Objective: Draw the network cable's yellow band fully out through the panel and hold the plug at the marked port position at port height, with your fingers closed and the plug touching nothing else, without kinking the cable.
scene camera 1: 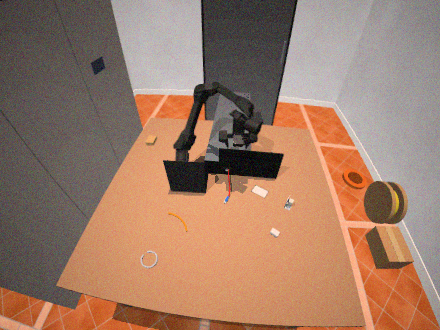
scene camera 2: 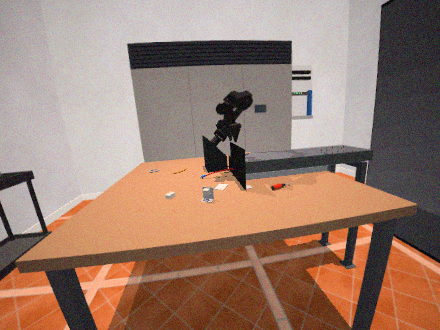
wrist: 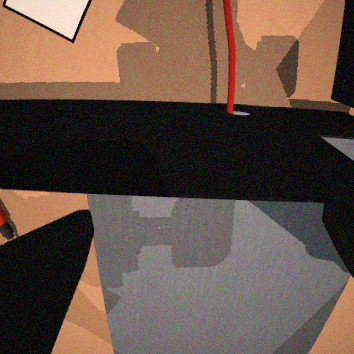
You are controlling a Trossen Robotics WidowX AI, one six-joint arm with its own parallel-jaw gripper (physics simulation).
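Seen in the pictures: gripper, fingertip midpoint: (scene camera 1: 236, 147) (scene camera 2: 233, 141) (wrist: 207, 215); arm's base, link origin: (scene camera 1: 181, 161) (scene camera 2: 212, 144).
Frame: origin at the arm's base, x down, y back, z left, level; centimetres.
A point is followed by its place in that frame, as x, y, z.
The red network cable (scene camera 1: 229, 184) @[13.5, -24.8, -5.1] (scene camera 2: 217, 173) @[13.7, -25.0, -4.6] (wrist: 231, 60) @[13.2, -24.8, 0.8] comes out of a hole in the black panel (scene camera 1: 255, 164) @[6.7, -39.6, 3.0] (scene camera 2: 238, 165) @[7.3, -41.7, 2.4] (wrist: 125, 150) @[1.9, -32.7, 4.2], beside a small light spot. It runs low over the table on the plug side. Its blue plug (scene camera 1: 227, 199) @[15.8, -23.1, -13.2] (scene camera 2: 202, 176) @[16.0, -23.1, -13.7] is at the free end, near the table top, and is outside the wrist view. I see no yellow band or port mark. My gripper (scene camera 1: 238, 137) (scene camera 2: 227, 136) @[-3.8, -28.6, 5.1] (wrist: 207, 215) @[-3.8, -28.6, 5.1] is open and empty, above and behind the panel's top edge, on the side away from the plug.
A second black panel (scene camera 1: 187, 176) @[4.0, -3.1, -6.8] (scene camera 2: 215, 156) @[6.8, -12.5, -1.9] stands beside it. A grey surface (wrist: 200, 295) @[7.0, -29.7, 22.9] lies below my fingers. A white card (scene camera 1: 260, 191) @[17.2, -42.1, -7.8] (scene camera 2: 221, 187) @[17.2, -43.1, -8.0] (wrist: 47, 15) @[17.2, -42.2, -6.0], a small bracket (scene camera 1: 289, 203) @[13.3, -54.8, -19.3] (scene camera 2: 207, 194) @[13.9, -57.0, -18.2], a white block (scene camera 1: 275, 232) @[15.4, -44.4, -33.7] (scene camera 2: 170, 195) @[15.8, -46.0, -33.3] and a red screwdriver (scene camera 2: 278, 186) @[15.8, -58.1, 15.5] lie around.
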